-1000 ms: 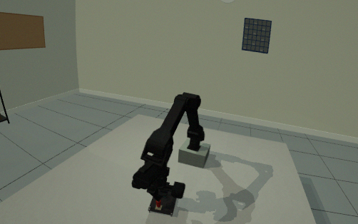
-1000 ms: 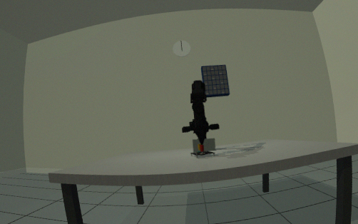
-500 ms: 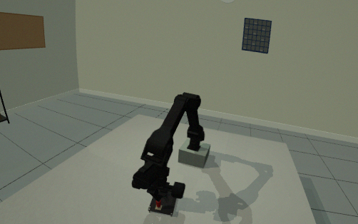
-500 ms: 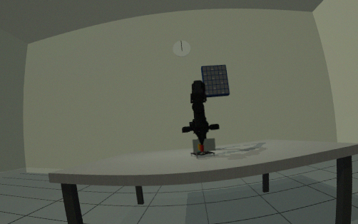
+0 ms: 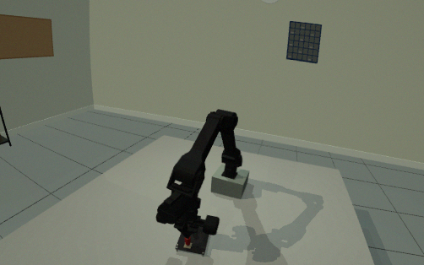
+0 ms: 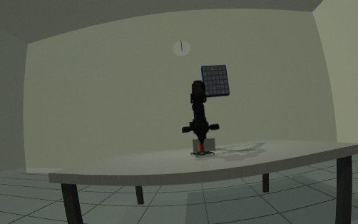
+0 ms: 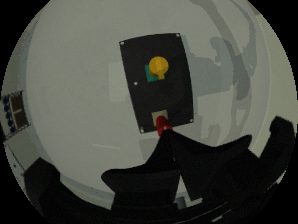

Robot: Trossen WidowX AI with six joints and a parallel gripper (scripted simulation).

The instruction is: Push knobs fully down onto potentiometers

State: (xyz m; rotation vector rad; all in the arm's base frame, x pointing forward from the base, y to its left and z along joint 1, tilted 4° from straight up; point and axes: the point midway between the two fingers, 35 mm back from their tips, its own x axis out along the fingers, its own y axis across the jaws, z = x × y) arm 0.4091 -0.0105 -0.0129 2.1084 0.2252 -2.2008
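The red knob is 1 cm below my gripper tip. The rest, counted from my gripper tip: yellow knob (7 cm behind, 1 cm to the right, 1 cm below).
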